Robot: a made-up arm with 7 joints.
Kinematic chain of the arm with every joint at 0, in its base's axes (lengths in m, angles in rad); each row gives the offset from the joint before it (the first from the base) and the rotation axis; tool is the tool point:
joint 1: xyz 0 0 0.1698 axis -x
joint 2: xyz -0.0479 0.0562 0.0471 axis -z
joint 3: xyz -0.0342 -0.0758 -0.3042 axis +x
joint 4: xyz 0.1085 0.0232 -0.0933 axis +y
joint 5: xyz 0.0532 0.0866 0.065 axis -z
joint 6: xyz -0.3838 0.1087 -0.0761 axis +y
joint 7: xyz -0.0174 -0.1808 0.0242 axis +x
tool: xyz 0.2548 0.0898 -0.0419
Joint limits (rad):
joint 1: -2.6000..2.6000
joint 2: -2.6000..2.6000
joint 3: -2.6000..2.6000
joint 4: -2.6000..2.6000
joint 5: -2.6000..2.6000
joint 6: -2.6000..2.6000
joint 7: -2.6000..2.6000
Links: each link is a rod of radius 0.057 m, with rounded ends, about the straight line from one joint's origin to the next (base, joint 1, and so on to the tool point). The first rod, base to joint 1, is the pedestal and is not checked.
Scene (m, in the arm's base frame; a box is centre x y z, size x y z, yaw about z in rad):
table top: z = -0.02
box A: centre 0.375 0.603 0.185 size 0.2 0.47 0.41 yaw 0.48
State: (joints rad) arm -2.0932 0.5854 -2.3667 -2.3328 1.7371 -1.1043 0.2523
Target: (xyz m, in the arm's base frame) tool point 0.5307 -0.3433 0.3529
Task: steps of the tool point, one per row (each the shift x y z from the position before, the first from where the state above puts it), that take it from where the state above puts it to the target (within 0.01 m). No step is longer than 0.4 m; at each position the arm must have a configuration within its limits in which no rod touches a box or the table.
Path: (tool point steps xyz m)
1: 0.0079 0.0024 0.1358
2: 0.0351 -0.0188 0.1457
3: 0.0650 -0.0475 0.1451
4: 0.0295 0.1104 -0.0463
5: 0.0979 0.1071 -0.0409
6: 0.1654 0.0690 -0.0137
7: 0.2061 -0.0042 0.0305
8: 0.1978 -0.0977 0.0771
9: 0.2450 -0.2336 -0.1264
10: 0.0656 -0.3623 -0.0888
11: -0.1549 -0.3504 -0.0457

